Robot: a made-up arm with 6 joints. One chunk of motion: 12 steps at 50 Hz.
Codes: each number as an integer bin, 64 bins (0 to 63) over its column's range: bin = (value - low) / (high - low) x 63, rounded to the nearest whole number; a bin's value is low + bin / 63 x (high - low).
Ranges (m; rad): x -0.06..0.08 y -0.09..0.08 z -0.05..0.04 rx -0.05..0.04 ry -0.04..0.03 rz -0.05..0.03
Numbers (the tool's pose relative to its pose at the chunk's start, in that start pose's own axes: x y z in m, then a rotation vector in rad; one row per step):
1: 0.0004 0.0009 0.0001 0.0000 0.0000 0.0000
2: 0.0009 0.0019 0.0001 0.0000 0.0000 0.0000
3: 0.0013 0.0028 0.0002 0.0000 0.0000 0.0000
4: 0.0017 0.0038 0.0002 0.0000 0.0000 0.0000
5: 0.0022 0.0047 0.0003 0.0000 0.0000 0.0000
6: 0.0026 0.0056 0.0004 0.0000 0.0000 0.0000
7: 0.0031 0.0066 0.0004 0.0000 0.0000 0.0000
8: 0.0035 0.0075 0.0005 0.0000 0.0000 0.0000
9: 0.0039 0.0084 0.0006 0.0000 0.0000 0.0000
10: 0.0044 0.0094 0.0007 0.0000 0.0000 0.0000
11: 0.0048 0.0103 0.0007 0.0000 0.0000 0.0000
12: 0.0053 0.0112 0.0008 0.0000 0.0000 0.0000
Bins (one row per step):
1: 27 34 35 35 36 39
2: 27 34 35 35 36 39
3: 28 34 35 35 36 39
4: 28 35 35 35 36 39
5: 28 35 35 35 36 39
6: 28 35 35 35 36 39
7: 28 36 35 35 36 39
8: 29 36 35 35 36 39
9: 29 36 35 35 36 39
10: 29 37 35 35 36 39
11: 29 37 35 35 36 39
12: 29 38 36 35 36 39

